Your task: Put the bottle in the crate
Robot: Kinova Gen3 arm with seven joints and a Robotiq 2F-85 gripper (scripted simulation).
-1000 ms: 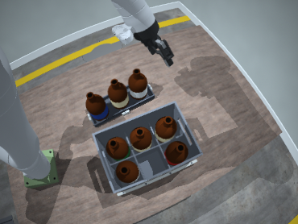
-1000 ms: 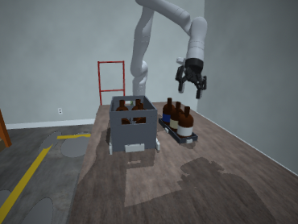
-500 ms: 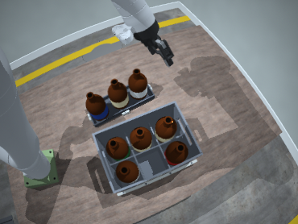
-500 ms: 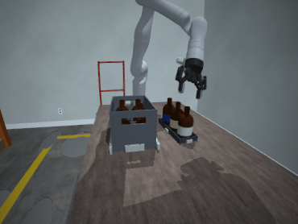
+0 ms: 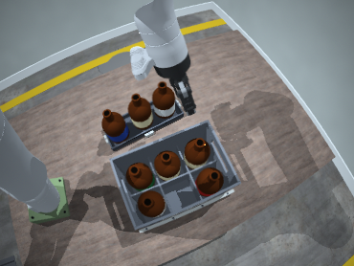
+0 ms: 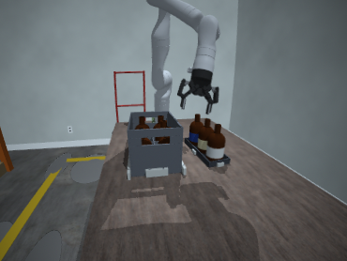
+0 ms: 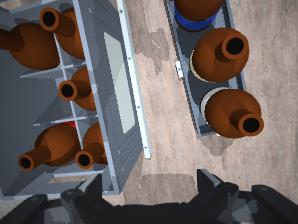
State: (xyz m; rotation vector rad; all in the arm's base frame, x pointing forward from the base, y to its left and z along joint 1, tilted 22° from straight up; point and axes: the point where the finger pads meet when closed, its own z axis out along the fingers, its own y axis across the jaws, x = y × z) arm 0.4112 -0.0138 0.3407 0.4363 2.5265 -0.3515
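Now: hand 9 cm past the cream-label bottle, 12 cm to the right of it and 14 cm above it. Also, from my hand: grey crate: 12 cm behind, 12 cm to the right, 14 cm below; then tray: 9 cm behind, 12 cm to the left, 21 cm below; then white-label bottle: 11 cm to the left, 14 cm below.
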